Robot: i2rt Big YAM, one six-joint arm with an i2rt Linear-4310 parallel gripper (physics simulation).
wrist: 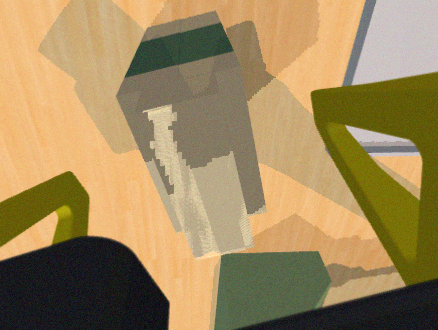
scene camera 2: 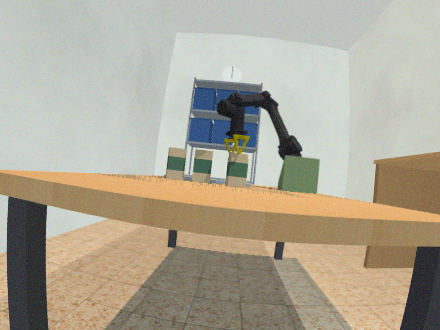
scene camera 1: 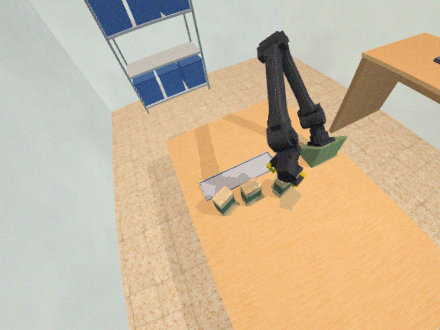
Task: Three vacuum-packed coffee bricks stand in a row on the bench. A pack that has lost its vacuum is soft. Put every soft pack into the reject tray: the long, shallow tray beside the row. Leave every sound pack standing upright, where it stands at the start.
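Places are measured from the arm's base along level axes (x ahead, y left, z up), in millimetres.
Pixels of known places: gripper, fingertip midpoint: (wrist: 192, 147) (scene camera 2: 234, 154); arm's base, origin of the base link: (scene camera 2: 296, 169) (scene camera 1: 320, 143).
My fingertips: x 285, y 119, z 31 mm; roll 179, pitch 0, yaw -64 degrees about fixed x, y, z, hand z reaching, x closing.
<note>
For each thing: its top centre in the pictures, then the offset to it from my fingertips.
- left pack, middle of its top: (scene camera 1: 222, 195) (scene camera 2: 177, 148) 264 mm ahead, 23 mm right, 8 mm up
- middle pack, middle of its top: (scene camera 1: 251, 185) (scene camera 2: 204, 150) 138 mm ahead, 22 mm right, 8 mm up
- right pack, middle of its top: (wrist: 205, 192) (scene camera 2: 238, 153) (scene camera 1: 286, 175) 16 mm back, 7 mm right, 8 mm up
- shallow grey reject tray, middle of its top: (scene camera 2: 207, 179) (scene camera 1: 239, 173) 142 mm ahead, 166 mm right, 119 mm down
Three cream coffee packs with dark green bands stand upright in a row: the left pack (scene camera 1: 224, 201) (scene camera 2: 176, 164), the middle pack (scene camera 1: 251, 192) (scene camera 2: 202, 166) and the right pack (scene camera 1: 281, 188) (scene camera 2: 237, 170) (wrist: 200, 125). My gripper (scene camera 1: 286, 172) (scene camera 2: 235, 151) (wrist: 192, 147) is open and empty over the right pack, its yellow fingertips near the pack's top. In the wrist view this pack shows between the two fingers, partly shadowed, touching neither. Which packs are soft I cannot tell. The shallow grey reject tray (scene camera 1: 260, 162) (wrist: 405, 40) lies beside the row, with no pack in it.
The arm's green wedge-shaped base (scene camera 1: 322, 154) (scene camera 2: 300, 175) (wrist: 267, 285) stands on the bench to the right of the row. A shelf unit (scene camera 1: 165, 59) (scene camera 2: 227, 83) with blue bins stands behind the bench. A wooden desk (scene camera 1: 400, 57) (scene camera 2: 395, 210) stands at the right.
</note>
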